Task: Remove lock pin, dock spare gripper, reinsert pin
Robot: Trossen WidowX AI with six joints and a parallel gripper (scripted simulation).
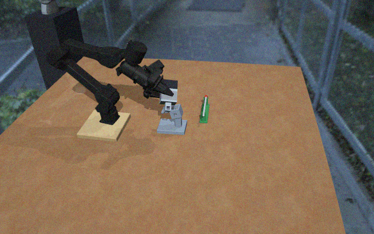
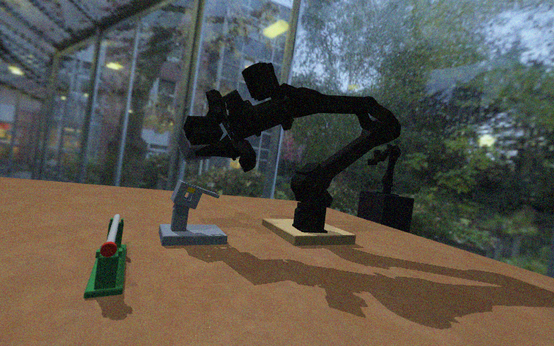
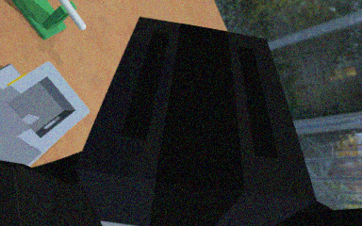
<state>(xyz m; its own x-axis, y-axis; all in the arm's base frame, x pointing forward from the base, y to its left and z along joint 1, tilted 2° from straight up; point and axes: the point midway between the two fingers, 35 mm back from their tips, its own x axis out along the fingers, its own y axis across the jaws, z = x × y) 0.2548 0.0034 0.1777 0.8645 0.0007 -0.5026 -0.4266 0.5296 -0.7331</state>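
The green cradle is 70 mm ahead of my gripper tip, 180 mm to the left of it and 150 mm below it. The rest, counted from my gripper tip: socket: 20 mm behind, 50 mm to the left, 120 mm below; spare gripper: 10 mm behind.
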